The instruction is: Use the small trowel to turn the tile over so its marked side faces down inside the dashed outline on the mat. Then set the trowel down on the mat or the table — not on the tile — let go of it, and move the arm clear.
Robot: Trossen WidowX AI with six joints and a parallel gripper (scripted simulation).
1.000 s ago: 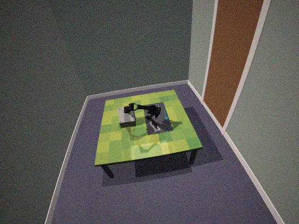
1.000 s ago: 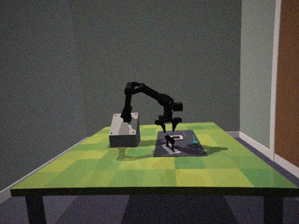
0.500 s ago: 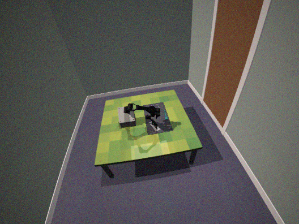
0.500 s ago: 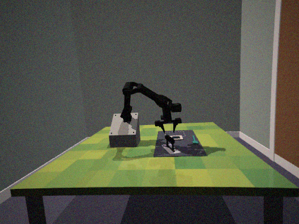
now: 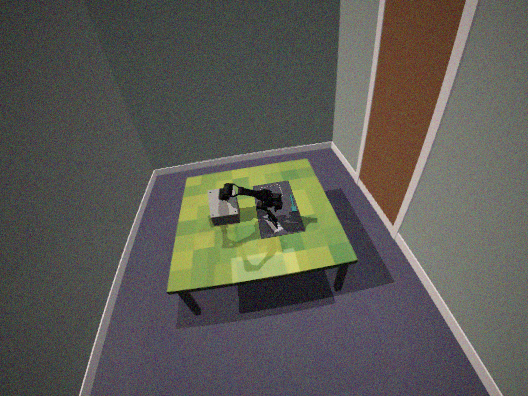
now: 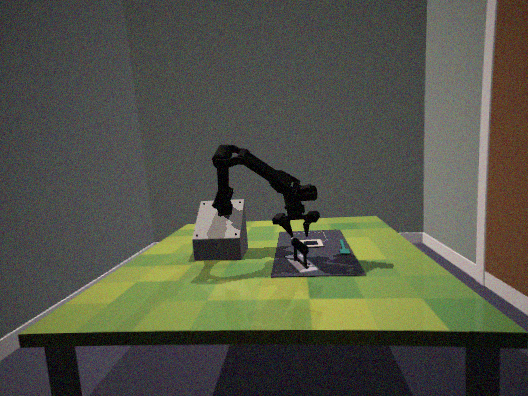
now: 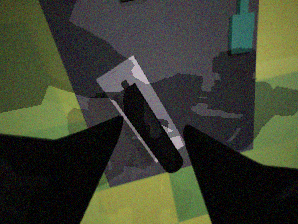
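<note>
Now: the dark mat 60 mm ahead of my gripper tip, 160 mm to the left of it and 120 mm below it. Round my gripper tip: cream tile 60 mm ahead, 220 mm to the left, 100 mm below; then teal trowel 200 mm ahead, 130 mm to the left, 100 mm below.
</note>
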